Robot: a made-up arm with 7 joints.
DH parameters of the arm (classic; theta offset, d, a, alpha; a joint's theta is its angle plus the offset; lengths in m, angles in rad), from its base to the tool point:
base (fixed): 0 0.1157 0 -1.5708
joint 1: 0 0.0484 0.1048 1.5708
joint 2: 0 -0.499 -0.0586 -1.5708
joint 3: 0 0.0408 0.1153 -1.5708
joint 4: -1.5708 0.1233 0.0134 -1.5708
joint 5: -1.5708 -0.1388 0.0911 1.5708
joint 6: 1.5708 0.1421 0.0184 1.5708
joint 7: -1.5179 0 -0.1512 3.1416
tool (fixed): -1.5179 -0.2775 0 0
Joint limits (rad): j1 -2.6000..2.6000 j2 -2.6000..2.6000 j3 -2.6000..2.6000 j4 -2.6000..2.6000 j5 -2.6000..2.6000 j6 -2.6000..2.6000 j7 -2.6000..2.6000
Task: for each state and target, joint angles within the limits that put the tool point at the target. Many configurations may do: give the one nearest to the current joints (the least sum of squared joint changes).
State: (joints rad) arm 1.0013 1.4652 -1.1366 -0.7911 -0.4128 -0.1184 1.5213
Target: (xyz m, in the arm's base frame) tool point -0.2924 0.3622 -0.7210
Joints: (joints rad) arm 0.7693 1.5829 -0.8027 -0.7848 -0.0718 -0.0168 1.4487
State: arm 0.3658 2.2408 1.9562 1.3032 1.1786 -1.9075 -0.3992
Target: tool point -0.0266 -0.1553 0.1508
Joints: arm 0.6781 2.0903 2.5167 0.5927 0.8612 -1.5948 -0.4036
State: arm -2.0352 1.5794 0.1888 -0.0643 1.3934 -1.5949 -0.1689
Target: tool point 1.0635 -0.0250 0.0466
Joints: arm -1.5531 1.4302 -0.3605 -0.0081 1.0205 -1.0409 -0.3380
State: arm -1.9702 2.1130 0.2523 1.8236 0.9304 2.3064 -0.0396
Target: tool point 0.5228 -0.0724 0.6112
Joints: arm -1.8280 2.4466 0.2549 1.4380 0.5066 2.2713 -0.0199
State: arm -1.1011 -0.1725 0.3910 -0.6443 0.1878 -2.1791 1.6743
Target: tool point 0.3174 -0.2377 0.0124
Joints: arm -1.2665 0.3742 1.0967 -0.3554 0.0011 -1.6699 1.4687
